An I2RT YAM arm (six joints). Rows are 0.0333 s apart.
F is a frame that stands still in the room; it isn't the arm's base.
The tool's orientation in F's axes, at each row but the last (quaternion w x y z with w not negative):
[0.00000 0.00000 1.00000 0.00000]
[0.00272 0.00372 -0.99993 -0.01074]
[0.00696 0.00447 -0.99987 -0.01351]
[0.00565 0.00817 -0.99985 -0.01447]
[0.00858 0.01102 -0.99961 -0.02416]
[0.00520 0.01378 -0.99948 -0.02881]
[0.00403 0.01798 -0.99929 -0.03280]
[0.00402 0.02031 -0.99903 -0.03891]
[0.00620 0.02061 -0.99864 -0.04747]
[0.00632 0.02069 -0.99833 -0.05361]
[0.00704 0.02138 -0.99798 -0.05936]
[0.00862 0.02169 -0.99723 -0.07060]
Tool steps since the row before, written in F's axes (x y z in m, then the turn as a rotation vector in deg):
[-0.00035 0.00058 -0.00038 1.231 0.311 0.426]
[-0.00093 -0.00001 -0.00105 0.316 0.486 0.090]
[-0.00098 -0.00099 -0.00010 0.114 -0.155 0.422]
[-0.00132 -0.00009 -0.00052 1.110 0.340 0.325]
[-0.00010 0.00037 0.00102 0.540 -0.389 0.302]
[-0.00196 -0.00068 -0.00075 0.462 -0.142 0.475]
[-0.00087 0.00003 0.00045 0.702 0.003 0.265]
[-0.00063 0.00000 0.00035 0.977 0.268 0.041]
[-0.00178 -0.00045 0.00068 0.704 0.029 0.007]
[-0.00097 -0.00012 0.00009 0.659 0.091 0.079]
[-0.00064 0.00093 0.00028 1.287 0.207 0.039]
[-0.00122 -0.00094 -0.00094 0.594 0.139 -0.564]
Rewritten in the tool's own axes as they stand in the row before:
[0.00035 0.00058 0.00038 -1.231 0.311 -0.426]
[0.00092 -0.00003 0.00105 -0.319 0.485 -0.081]
[0.00099 -0.00098 0.00009 -0.107 -0.145 -0.428]
[0.00132 -0.00008 0.00053 -1.112 0.331 -0.328]
[0.00011 0.00042 -0.00100 -0.526 -0.385 -0.330]
[0.00197 -0.00067 0.00073 -0.453 -0.127 -0.488]
[0.00087 0.00009 -0.00044 -0.700 -0.005 -0.271]
[0.00063 0.00005 -0.00034 -0.987 0.231 -0.029]
[0.00180 -0.00031 -0.00069 -0.704 0.001 -0.014]
[0.00098 -0.00007 -0.00009 -0.661 0.072 -0.079]
[0.00060 0.00098 -0.00016 -1.294 0.156 -0.036]
[0.00125 -0.00101 0.00082 -0.608 0.033 0.566]

